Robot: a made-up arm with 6 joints. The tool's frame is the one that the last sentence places.
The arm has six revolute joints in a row. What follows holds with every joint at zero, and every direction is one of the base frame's. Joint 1 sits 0.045 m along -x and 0.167 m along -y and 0.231 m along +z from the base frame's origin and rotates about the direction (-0.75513, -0.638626, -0.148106), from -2.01 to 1.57 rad. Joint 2 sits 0.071 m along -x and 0.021 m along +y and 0.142 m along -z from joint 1 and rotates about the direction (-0.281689, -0.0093, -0.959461), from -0.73 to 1.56 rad. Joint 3 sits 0.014 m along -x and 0.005 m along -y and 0.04 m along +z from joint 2 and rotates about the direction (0.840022, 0.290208, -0.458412), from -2.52 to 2.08 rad. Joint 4 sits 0.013 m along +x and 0.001 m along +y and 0.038 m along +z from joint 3 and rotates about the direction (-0.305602, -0.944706, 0.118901), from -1.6 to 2.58 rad. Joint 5 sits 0.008 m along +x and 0.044 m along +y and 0.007 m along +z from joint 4 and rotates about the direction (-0.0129, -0.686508, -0.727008), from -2.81 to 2.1 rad. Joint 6 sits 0.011 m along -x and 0.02 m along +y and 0.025 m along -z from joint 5 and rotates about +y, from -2.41 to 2.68 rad. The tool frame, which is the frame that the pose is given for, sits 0.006 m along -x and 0.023 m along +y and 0.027 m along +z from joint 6; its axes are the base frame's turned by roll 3.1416, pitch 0 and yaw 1.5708 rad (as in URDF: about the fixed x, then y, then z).
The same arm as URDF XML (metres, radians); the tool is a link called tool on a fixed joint. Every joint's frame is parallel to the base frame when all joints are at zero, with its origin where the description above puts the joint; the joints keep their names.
<robot name="arm">
<joint name="tool_joint" type="fixed"><parent link="link6"/><child link="tool"/><origin xyz="-0.0060 0.0230 0.0270" rpy="-3.1416 0.0000 1.5708"/></joint>
<joint name="joint 6" type="revolute"><parent link="link5"/><child link="link6"/><origin xyz="-0.0110 0.0200 -0.0250" rpy="0.0000 0.0000 0.0000"/><axis xyz="0 1 0"/><limit lower="-2.4100" upper="2.6800"/></joint>
<joint name="joint 5" type="revolute"><parent link="link4"/><child link="link5"/><origin xyz="0.0080 0.0440 0.0070" rpy="0.0000 0.0000 0.0000"/><axis xyz="-0.0129 -0.686508 -0.727008"/><limit lower="-2.8100" upper="2.1000"/></joint>
<joint name="joint 4" type="revolute"><parent link="link3"/><child link="link4"/><origin xyz="0.0130 0.0010 0.0380" rpy="0.0000 0.0000 0.0000"/><axis xyz="-0.305602 -0.944706 0.118901"/><limit lower="-1.6000" upper="2.5800"/></joint>
<joint name="joint 3" type="revolute"><parent link="link2"/><child link="link3"/><origin xyz="-0.0140 -0.0050 0.0400" rpy="0.0000 0.0000 0.0000"/><axis xyz="0.840022 0.290208 -0.458412"/><limit lower="-2.5200" upper="2.0800"/></joint>
<joint name="joint 2" type="revolute"><parent link="link1"/><child link="link2"/><origin xyz="-0.0710 0.0210 -0.1420" rpy="0.0000 0.0000 0.0000"/><axis xyz="-0.281689 -0.0093 -0.959461"/><limit lower="-0.7300" upper="1.5600"/></joint>
<joint name="joint 1" type="revolute"><parent link="base_link"/><child link="link1"/><origin xyz="-0.0450 -0.1670 0.2310" rpy="0.0000 0.0000 0.0000"/><axis xyz="-0.75513 -0.638626 -0.148106"/><limit lower="-2.0100" upper="1.5700"/></joint>
<link name="base_link"/>
<link name="link1"/>
<link name="link2"/>
<link name="link3"/>
<link name="link4"/>
<link name="link5"/>
<link name="link6"/>
<link name="tool"/>
</robot>

